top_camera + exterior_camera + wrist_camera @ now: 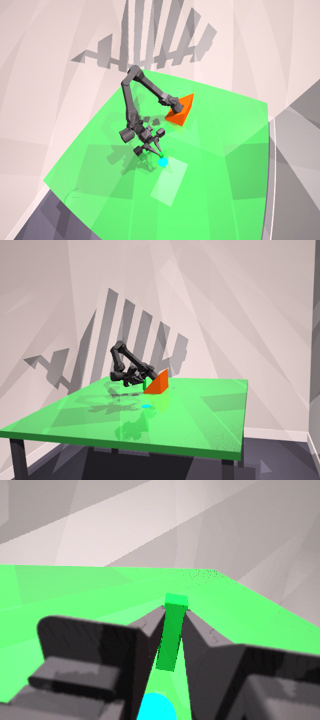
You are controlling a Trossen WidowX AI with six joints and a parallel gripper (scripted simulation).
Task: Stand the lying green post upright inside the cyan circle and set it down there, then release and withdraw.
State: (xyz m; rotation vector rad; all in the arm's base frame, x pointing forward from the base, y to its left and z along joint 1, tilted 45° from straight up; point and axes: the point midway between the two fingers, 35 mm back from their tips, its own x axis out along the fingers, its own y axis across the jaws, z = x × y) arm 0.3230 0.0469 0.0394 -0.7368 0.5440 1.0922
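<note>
Now: gripper tip 160 mm above the cyan circle. Also, from my gripper tip: green post: 20 mm below.
</note>
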